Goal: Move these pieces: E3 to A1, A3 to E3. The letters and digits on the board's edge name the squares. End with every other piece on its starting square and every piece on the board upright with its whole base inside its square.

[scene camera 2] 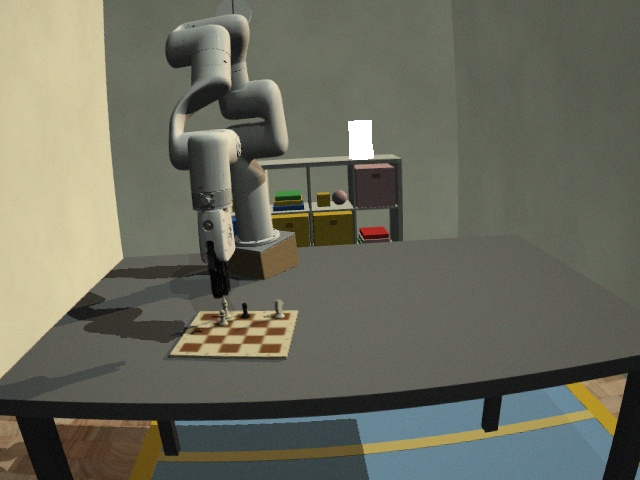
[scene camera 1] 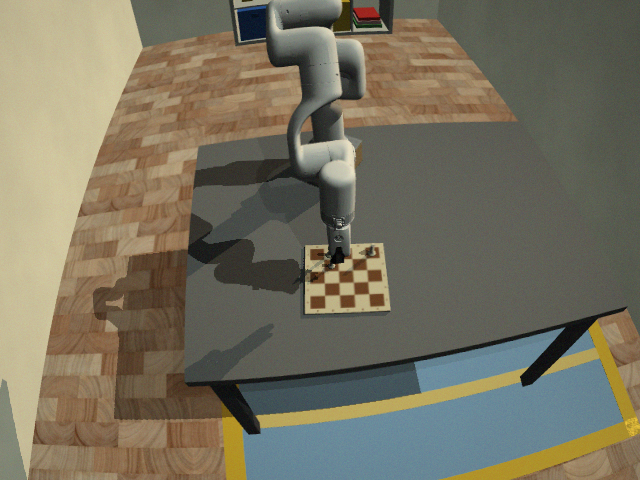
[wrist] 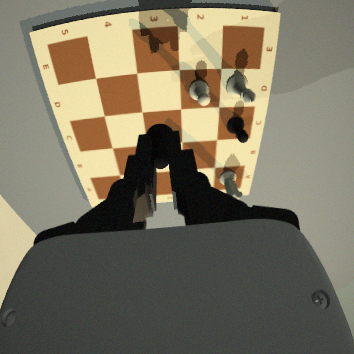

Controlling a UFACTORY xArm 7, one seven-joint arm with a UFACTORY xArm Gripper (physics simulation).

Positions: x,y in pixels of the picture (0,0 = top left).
chessboard: scene camera 2; scene camera 1; wrist 108,78
same spot on chessboard: (scene camera 1: pixel 359 285) = (scene camera 2: pixel 251 337)
